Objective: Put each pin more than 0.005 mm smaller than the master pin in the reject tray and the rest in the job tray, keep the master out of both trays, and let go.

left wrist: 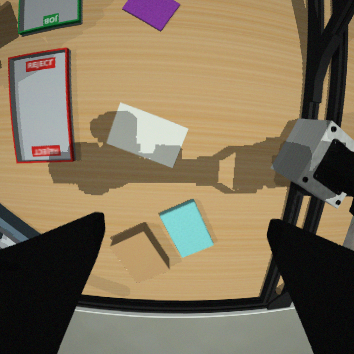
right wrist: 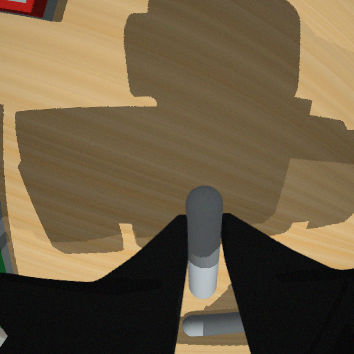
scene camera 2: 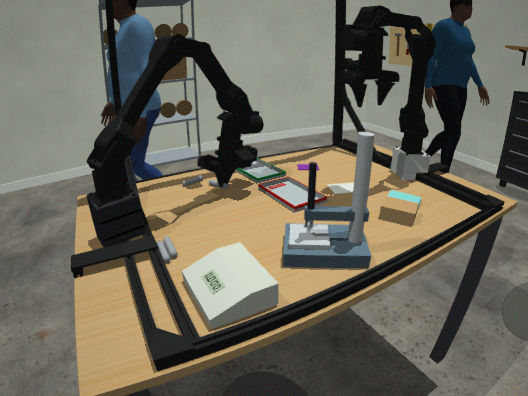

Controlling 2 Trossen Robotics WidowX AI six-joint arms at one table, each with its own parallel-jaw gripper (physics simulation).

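Pixels of known places: left gripper, between the fingertips: (left wrist: pixel 187 225) (scene camera 2: pixel 369 106); right gripper, between the fingertips: (right wrist: pixel 203 222) (scene camera 2: pixel 223 185); left arm's base, origin of its link: (left wrist: pixel 336 167) (scene camera 2: pixel 411 151); right arm's base, origin of its link: (scene camera 2: pixel 111 194).
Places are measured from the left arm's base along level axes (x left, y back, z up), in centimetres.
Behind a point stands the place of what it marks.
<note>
My right gripper (scene camera 2: pixel 223 185) {z -7.8, x 6.9, y -63.4 cm} (right wrist: pixel 203 222) {z -7.8, x 6.9, y -63.4 cm} is shut on a grey pin (scene camera 2: pixel 215 184) {z -7.6, x 6.1, y -65.8 cm} (right wrist: pixel 203 240) {z -6.9, x 6.6, y -63.6 cm}, low over the table. A second grey pin (scene camera 2: pixel 192 180) {z -7.3, x 2.8, y -73.2 cm} (right wrist: pixel 215 324) {z -7.3, x 1.6, y -71.7 cm} lies close by. Two more pins (scene camera 2: pixel 163 251) {z -6.9, x 42.3, y -74.2 cm} (scene camera 2: pixel 171 247) {z -6.9, x 40.9, y -72.7 cm} lie side by side near the left rail. I cannot tell which pin is the master. The red reject tray (scene camera 2: pixel 311 204) (left wrist: pixel 70 105) {z -8.1, x 11.3, y -39.2 cm} (right wrist: pixel 37 11) {z -7.4, x 8.5, y -53.0 cm} and the green job tray (scene camera 2: pixel 273 176) {z -7.6, x 1.3, y -48.0 cm} (left wrist: pixel 80 12) {z -8.0, x -2.7, y -44.6 cm} (right wrist: pixel 1 261) {z -7.6, x -3.5, y -57.6 cm} stand right of the right gripper in the scene view; no pin shows in the reject tray. My left gripper (scene camera 2: pixel 370 104) {z 16.4, x 10.2, y -21.4 cm} (left wrist: pixel 187 225) {z 16.4, x 10.2, y -21.4 cm} is open, high above the table.
A blue-grey gauge stand (scene camera 2: pixel 325 258) {z -6.2, x 47.8, y -42.3 cm} with a tall post (scene camera 2: pixel 363 190) {z 6.0, x 44.4, y -35.1 cm} stands front centre, beside a white display box (scene camera 2: pixel 250 280) {z -3.5, x 56.3, y -56.6 cm}. A white card (scene camera 2: pixel 341 188) {z -8.4, x 10.7, y -28.5 cm} (left wrist: pixel 155 131) {z -8.4, x 9.0, y -25.1 cm}, purple piece (scene camera 2: pixel 307 167) {z -8.1, x -7.3, y -35.5 cm} (left wrist: pixel 152 12) {z -8.1, x -7.3, y -34.2 cm}, cyan piece (scene camera 2: pixel 404 197) {z -6.9, x 21.6, y -12.6 cm} (left wrist: pixel 186 228) {z -6.9, x 21.0, y -13.1 cm} and brown block (scene camera 2: pixel 398 213) {z -6.0, x 32.2, y -19.7 cm} (left wrist: pixel 140 255) {z -5.1, x 28.5, y -18.2 cm} lie at right.
</note>
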